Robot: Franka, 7 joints.
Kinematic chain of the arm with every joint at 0, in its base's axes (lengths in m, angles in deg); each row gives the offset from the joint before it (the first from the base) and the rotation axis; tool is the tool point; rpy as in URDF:
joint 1: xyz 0 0 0.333 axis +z
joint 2: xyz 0 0 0 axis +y
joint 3: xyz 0 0 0.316 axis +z
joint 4: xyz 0.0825 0 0 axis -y
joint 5: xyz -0.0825 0 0.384 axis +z
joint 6: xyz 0 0 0 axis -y
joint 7: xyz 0.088 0 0 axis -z
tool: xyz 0 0 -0.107 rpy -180 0 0
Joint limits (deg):
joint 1: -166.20..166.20
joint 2: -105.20..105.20
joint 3: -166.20..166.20
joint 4: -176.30..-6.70
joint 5: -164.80..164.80
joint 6: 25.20..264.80
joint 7: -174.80..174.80
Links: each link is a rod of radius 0.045 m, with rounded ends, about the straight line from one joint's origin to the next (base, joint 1, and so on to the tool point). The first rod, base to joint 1, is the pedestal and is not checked.
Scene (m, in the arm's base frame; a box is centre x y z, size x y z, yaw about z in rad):
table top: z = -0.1
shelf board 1: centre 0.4 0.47 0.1 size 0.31 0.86 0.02 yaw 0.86
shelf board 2: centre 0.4 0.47 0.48 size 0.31 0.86 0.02 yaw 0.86
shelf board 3: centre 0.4 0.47 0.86 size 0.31 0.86 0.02 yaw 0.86
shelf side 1: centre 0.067 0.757 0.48 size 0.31 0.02 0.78 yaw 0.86
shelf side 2: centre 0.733 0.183 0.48 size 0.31 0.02 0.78 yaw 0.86
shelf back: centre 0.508 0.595 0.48 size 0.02 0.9 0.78 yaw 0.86
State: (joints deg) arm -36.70 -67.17 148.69 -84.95 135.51 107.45 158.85
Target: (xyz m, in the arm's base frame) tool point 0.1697 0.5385 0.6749
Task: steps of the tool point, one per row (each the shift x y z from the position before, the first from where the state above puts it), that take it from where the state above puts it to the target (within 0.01 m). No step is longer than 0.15 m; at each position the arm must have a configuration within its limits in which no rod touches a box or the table.
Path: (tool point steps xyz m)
1: -0.0134 -0.0019 0.0998
2: 0.0004 -0.0151 0.0928
3: 0.0130 -0.0259 0.0823
4: 0.0235 -0.0347 0.0699
5: 0.1010 0.0117 0.0894
6: 0.1068 -0.0154 0.0775
7: 0.1041 -0.0425 0.0634
8: 0.0934 -0.0670 0.0475
9: 0.0619 0.0767 -0.0015
10: 0.0557 0.0598 0.0015

